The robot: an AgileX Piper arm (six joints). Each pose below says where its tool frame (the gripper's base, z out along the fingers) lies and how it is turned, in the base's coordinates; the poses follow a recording.
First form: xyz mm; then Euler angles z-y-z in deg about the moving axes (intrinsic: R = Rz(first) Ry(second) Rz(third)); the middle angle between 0 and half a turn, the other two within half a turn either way.
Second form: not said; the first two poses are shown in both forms.
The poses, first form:
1: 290 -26 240 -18.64 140.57 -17.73
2: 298 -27 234 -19.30 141.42 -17.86
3: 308 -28 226 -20.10 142.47 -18.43
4: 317 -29 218 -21.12 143.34 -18.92
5: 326 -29 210 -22.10 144.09 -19.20
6: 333 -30 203 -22.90 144.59 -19.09
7: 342 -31 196 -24.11 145.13 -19.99
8: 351 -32 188 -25.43 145.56 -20.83
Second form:
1: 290 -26 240 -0.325 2.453 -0.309
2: 298 -27 234 -0.337 2.468 -0.312
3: 308 -28 226 -0.351 2.487 -0.322
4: 317 -29 218 -0.369 2.502 -0.330
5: 326 -29 210 -0.386 2.515 -0.335
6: 333 -30 203 -0.400 2.524 -0.333
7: 342 -31 196 -0.421 2.533 -0.349
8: 351 -32 188 -0.444 2.541 -0.364
